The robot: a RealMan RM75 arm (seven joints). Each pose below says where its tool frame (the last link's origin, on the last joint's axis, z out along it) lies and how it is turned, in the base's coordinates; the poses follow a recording.
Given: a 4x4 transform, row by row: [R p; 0 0 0 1], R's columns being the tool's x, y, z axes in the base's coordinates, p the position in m. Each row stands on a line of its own.
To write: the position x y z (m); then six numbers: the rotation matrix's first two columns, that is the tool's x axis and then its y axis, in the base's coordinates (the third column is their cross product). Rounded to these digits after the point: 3 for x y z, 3 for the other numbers.
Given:
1:
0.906, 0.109, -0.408, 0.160
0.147, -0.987, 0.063, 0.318
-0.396, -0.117, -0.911, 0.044
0, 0, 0, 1
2:
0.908, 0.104, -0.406, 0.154
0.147, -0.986, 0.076, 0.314
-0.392, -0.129, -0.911, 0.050
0, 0, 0, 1
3:
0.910, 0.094, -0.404, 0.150
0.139, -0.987, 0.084, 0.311
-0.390, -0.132, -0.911, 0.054
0, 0, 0, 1
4:
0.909, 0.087, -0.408, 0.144
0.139, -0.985, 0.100, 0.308
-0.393, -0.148, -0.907, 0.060
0, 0, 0, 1
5:
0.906, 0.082, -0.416, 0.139
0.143, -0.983, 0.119, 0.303
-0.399, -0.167, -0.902, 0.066
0, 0, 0, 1
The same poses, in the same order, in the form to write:
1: 0.160, 0.318, 0.044, 0.906, 0.147, -0.396, 0.109, -0.987, -0.117
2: 0.154, 0.314, 0.050, 0.908, 0.147, -0.392, 0.104, -0.986, -0.129
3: 0.150, 0.311, 0.054, 0.910, 0.139, -0.390, 0.094, -0.987, -0.132
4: 0.144, 0.308, 0.060, 0.909, 0.139, -0.393, 0.087, -0.985, -0.148
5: 0.139, 0.303, 0.066, 0.906, 0.143, -0.399, 0.082, -0.983, -0.167
